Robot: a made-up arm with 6 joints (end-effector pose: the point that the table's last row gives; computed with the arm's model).
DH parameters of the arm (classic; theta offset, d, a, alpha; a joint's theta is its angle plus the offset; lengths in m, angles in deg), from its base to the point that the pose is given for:
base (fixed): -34.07 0 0.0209 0
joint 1: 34.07 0.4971 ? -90
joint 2: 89.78 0 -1.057 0
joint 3: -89.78 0.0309 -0.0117 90
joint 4: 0 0.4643 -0.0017 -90
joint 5: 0 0.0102 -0.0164 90
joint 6: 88.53 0 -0.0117 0
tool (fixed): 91.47 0.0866 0 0
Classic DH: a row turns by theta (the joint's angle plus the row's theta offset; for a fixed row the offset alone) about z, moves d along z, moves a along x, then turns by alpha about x.
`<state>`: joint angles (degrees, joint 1 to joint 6).
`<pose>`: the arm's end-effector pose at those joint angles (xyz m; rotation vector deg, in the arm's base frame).
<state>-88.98 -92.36 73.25 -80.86 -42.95 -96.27</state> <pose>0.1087 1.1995 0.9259 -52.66 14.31 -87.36</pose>
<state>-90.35 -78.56 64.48 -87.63 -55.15 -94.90</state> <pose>0.1443 1.1222 1.1779 -56.53 30.53 -91.00</pose>
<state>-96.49 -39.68 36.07 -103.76 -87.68 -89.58</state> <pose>0.2065 0.6318 1.7481 -59.26 80.07 -87.89</pose>
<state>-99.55 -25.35 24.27 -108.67 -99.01 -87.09</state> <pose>0.1908 0.3796 1.8739 -56.26 97.95 -82.53</pose>
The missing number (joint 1, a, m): 0.0253
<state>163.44 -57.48 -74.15 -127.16 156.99 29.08</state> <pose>1.1050 -0.3324 0.7756 -77.01 16.69 114.21</pose>
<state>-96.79 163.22 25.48 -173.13 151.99 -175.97</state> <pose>-0.0198 -0.3460 -0.9144 24.33 -31.41 77.17</pose>
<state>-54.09 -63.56 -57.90 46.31 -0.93 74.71</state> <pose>-0.7687 1.1243 0.6576 6.20 -134.89 -61.87</pose>
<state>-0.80 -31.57 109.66 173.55 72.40 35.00</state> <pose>-0.0429 0.0283 1.5859 -4.25 7.43 32.49</pose>
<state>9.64 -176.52 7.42 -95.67 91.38 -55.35</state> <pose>-0.0831 -0.0841 -1.0409 8.05 110.42 -104.79</pose>
